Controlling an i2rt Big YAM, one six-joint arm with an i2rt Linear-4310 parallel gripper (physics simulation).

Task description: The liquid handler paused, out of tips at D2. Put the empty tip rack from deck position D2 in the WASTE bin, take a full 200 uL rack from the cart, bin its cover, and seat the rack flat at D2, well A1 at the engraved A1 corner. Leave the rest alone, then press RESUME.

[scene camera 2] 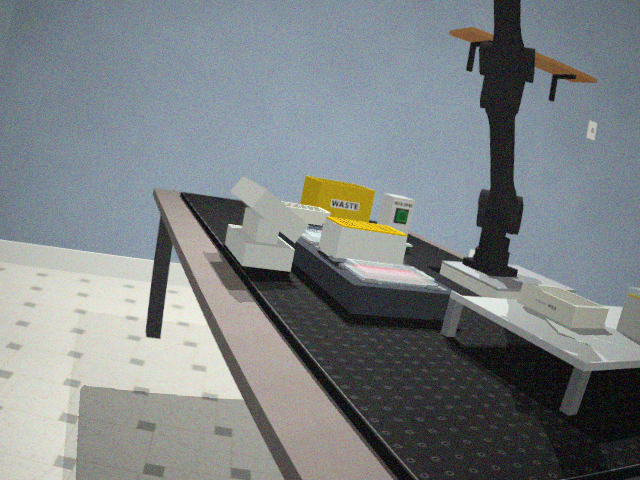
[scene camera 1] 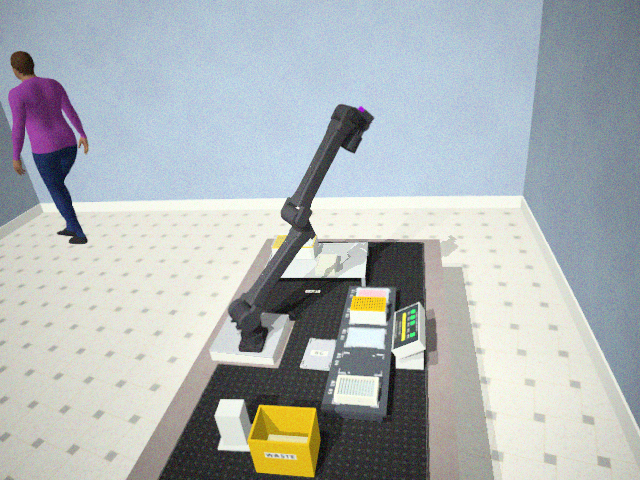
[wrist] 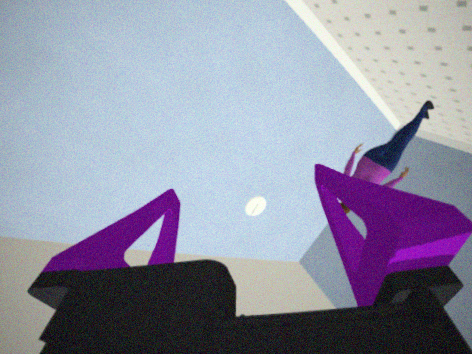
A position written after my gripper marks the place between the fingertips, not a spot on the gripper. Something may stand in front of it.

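My gripper (wrist: 242,184) is open, and it holds nothing. I can also see a white block (scene camera 1: 231,416), along with a yellow WASTE bin (scene camera 2: 343,200). Then there is the white well plate (scene camera 1: 357,337); in the wrist view, the plate is out of frame.
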